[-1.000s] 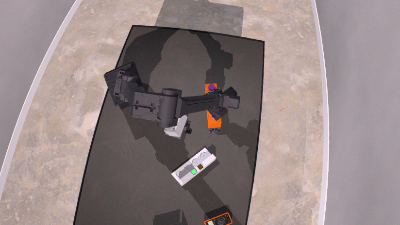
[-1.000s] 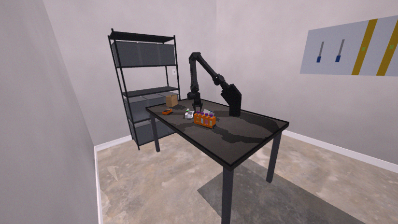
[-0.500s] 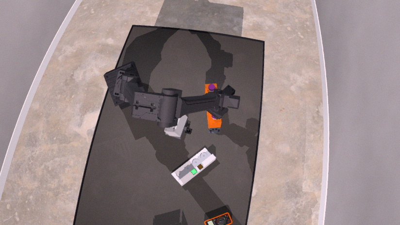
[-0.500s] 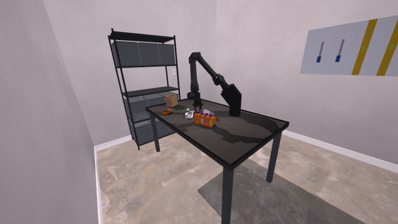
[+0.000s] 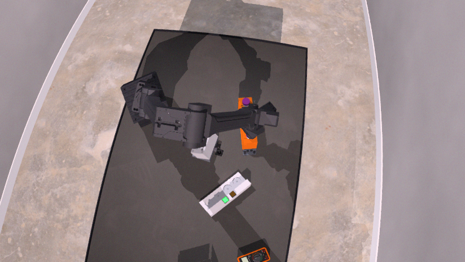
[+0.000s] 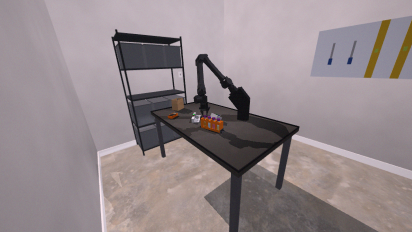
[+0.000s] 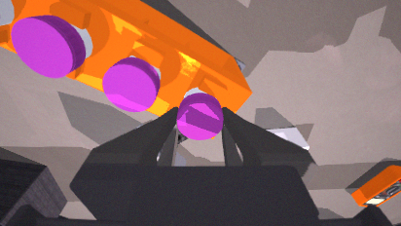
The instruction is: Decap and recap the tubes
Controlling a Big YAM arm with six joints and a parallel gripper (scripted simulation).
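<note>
Now: the cap right at my hand. The rest, counted from my hand: green key 220 mm behind, 50 mm to the right, 50 mm below; then blue key 210 mm behind, 50 mm below; then key housing 200 mm behind, 30 mm to the right, 60 mm below.
</note>
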